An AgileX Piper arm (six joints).
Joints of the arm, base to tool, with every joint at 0 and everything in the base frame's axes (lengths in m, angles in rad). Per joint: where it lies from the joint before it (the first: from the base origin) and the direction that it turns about. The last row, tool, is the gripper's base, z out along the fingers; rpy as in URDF.
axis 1: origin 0.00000 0.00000 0.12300 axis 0 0 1
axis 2: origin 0.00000 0.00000 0.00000 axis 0 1 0
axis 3: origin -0.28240 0.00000 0.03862 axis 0 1 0
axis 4: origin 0.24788 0.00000 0.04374 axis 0.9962 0 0.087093
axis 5: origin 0.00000 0.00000 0.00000 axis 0 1 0
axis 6: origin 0.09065 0.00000 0.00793 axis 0.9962 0 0.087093
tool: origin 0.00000 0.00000 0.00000 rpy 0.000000 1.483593 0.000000
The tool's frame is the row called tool.
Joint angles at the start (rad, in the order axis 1, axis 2, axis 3, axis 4, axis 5, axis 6):
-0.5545 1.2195 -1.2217 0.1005 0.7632 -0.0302
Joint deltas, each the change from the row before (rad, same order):
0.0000 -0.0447 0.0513 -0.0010 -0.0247 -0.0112
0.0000 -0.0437 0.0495 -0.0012 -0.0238 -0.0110
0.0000 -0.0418 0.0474 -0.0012 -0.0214 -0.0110
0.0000 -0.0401 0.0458 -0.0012 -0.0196 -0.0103
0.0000 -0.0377 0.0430 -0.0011 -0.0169 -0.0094
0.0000 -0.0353 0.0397 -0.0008 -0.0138 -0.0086
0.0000 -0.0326 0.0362 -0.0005 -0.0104 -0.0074
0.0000 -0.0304 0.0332 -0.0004 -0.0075 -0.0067
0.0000 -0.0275 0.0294 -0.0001 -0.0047 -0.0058
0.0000 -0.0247 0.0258 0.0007 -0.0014 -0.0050
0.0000 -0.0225 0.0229 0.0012 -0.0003 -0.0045
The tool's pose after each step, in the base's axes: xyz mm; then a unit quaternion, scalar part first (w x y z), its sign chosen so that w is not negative. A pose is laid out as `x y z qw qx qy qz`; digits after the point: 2 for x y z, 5 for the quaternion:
213.09 -124.81 385.92 0.43535 0.24497 0.86208 -0.08528
203.84 -119.36 382.30 0.44232 0.23968 0.85945 -0.09087
195.05 -114.16 378.26 0.44828 0.23445 0.85722 -0.09622
186.68 -109.22 373.78 0.45341 0.22959 0.85526 -0.10119
178.87 -104.59 369.09 0.45758 0.22519 0.85367 -0.10561
171.60 -100.25 364.40 0.46089 0.22123 0.85245 -0.10941
164.93 -96.23 359.76 0.46320 0.21790 0.85166 -0.11242
158.73 -92.48 355.22 0.46469 0.21493 0.85127 -0.11491
153.15 -89.07 350.95 0.46548 0.21243 0.85122 -0.11677
148.14 -85.94 346.96 0.46540 0.21048 0.85162 -0.11770
143.64 -83.07 343.31 0.46525 0.20883 0.85203 -0.11822

